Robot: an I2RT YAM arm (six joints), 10 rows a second.
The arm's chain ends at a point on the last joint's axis. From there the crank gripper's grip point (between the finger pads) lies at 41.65 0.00 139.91 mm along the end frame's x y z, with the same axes.
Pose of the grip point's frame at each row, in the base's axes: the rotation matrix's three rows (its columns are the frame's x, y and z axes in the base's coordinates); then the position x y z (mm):
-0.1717 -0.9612 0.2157; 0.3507 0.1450 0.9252; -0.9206 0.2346 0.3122; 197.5 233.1 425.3
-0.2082 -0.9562 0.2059; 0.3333 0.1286 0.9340; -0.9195 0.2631 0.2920; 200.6 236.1 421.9
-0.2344 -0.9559 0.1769; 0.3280 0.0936 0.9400; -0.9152 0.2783 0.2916; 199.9 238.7 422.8
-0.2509 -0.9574 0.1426; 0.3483 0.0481 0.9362; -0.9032 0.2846 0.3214; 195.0 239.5 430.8
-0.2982 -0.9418 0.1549; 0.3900 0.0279 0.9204; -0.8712 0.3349 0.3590; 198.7 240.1 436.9
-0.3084 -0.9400 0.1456; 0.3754 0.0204 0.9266; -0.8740 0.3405 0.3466; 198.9 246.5 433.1
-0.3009 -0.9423 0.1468; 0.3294 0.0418 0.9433; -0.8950 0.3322 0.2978; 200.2 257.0 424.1
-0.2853 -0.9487 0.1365; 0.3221 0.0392 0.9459; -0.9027 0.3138 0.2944; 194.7 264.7 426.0
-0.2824 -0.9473 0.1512; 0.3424 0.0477 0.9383; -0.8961 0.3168 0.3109; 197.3 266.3 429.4
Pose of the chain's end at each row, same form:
-0.1717 -0.9612 0.2157; 0.3507 0.1450 0.9252; -0.9206 0.2346 0.3122; 174.5 89.0 420.0
-0.2082 -0.9562 0.2059; 0.3333 0.1286 0.9340; -0.9195 0.2631 0.2920; 180.5 91.5 419.3
-0.2344 -0.9559 0.1769; 0.3280 0.0936 0.9400; -0.9152 0.2783 0.2916; 184.9 93.5 420.1
-0.2509 -0.9574 0.1426; 0.3483 0.0481 0.9362; -0.9032 0.2846 0.3214; 185.5 94.0 423.5
-0.2982 -0.9418 0.1549; 0.3900 0.0279 0.9204; -0.8712 0.3349 0.3590; 189.4 95.1 423.0
-0.3084 -0.9400 0.1456; 0.3754 0.0204 0.9266; -0.8740 0.3405 0.3466; 191.4 101.2 421.0
-0.3009 -0.9423 0.1468; 0.3294 0.0418 0.9433; -0.8950 0.3322 0.2978; 192.2 111.3 419.7
-0.2853 -0.9487 0.1365; 0.3221 0.0392 0.9459; -0.9027 0.3138 0.2944; 187.5 118.9 422.4
-0.2824 -0.9473 0.1512; 0.3424 0.0477 0.9383; -0.8961 0.3168 0.3109; 187.9 120.8 423.2

